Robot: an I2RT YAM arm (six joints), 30 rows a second.
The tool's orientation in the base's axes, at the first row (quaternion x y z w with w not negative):
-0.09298 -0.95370 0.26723 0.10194
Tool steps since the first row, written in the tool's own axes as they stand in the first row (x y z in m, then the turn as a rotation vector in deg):
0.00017 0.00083 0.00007 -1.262 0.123 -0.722
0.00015 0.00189 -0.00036 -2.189 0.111 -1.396
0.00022 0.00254 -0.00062 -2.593 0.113 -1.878
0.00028 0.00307 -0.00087 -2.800 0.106 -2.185
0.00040 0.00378 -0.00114 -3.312 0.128 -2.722
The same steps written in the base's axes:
-0.00008 0.00070 -0.00047 1.405 0.165 0.356
0.00018 0.00180 -0.00068 2.460 0.271 0.792
0.00025 0.00249 -0.00079 2.967 0.415 1.136
0.00032 0.00307 -0.00085 3.240 0.512 1.366
0.00036 0.00383 -0.00099 3.866 0.676 1.730

